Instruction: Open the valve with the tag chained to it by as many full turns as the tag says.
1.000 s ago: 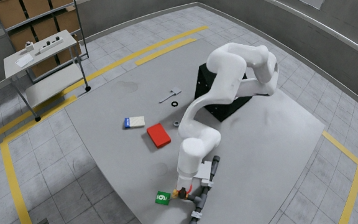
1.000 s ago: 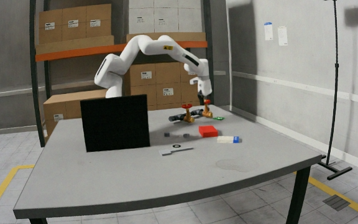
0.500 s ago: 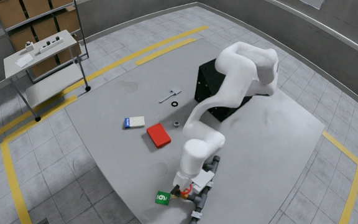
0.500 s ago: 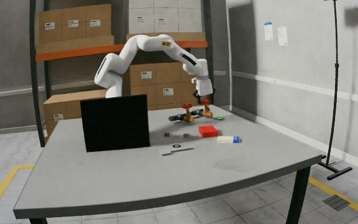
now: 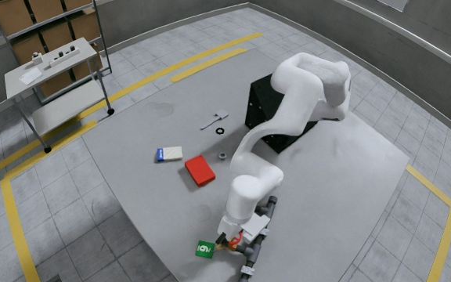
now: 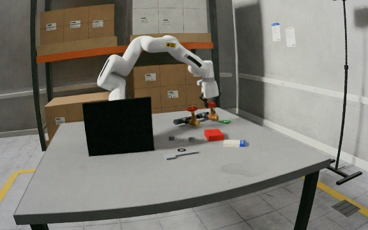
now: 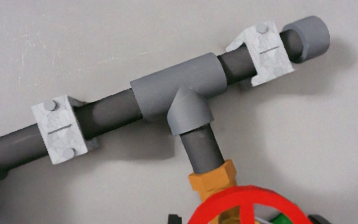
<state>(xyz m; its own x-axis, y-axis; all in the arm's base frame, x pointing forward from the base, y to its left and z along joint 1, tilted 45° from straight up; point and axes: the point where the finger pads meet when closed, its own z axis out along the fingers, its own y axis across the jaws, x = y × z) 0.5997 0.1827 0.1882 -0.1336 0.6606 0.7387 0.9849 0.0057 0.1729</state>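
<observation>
Right now the green tag is 11 cm below my hand, 7 cm ahead of it and 3 cm to the right of it. Round my hand: grey nut (32 cm to the right, 23 cm behind, 11 cm below); then white-and-blue box (47 cm to the right, 11 cm below, 5 cm behind); then red block (32 cm to the right, 11 cm behind, 10 cm below).
</observation>
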